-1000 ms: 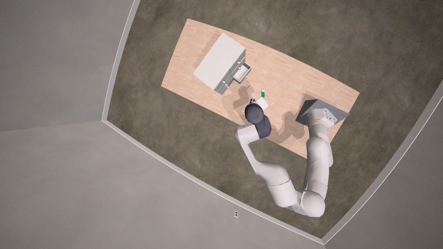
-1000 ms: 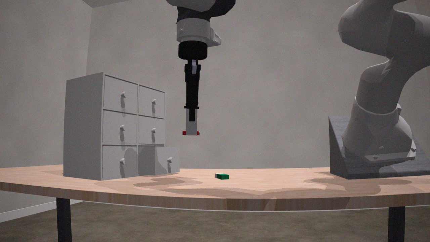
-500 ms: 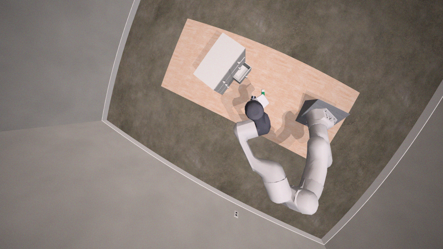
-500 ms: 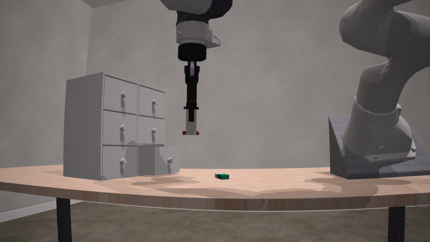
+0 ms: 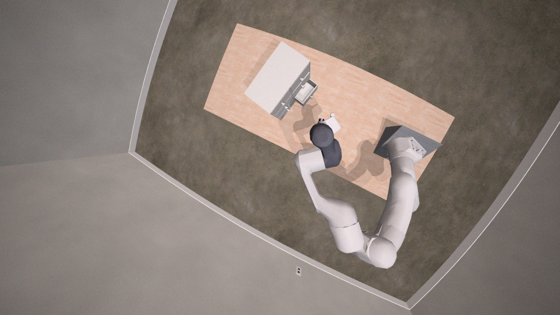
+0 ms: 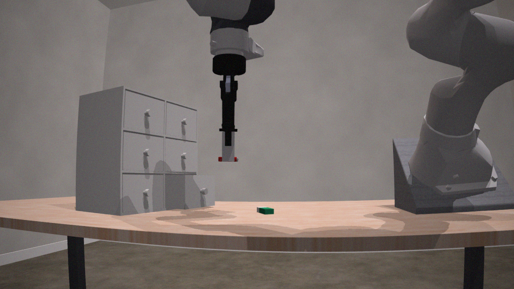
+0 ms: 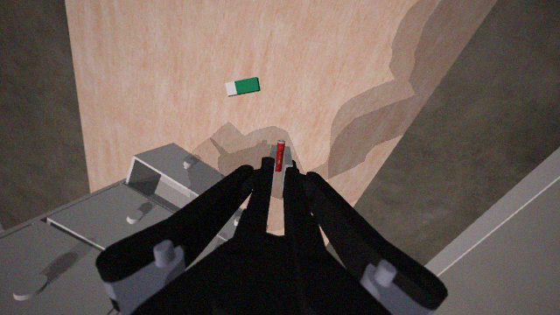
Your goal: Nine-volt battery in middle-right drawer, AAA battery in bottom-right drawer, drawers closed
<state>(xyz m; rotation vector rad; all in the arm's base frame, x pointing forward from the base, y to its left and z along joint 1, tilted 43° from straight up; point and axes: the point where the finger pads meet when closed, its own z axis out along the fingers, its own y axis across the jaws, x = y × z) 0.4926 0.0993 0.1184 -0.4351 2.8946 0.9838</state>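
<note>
The green nine-volt battery lies 30 cm ahead of my hand, 15 cm to the right of it and 4 cm below it. The rest, counted from my hand: red AAA battery (3 cm below).
</note>
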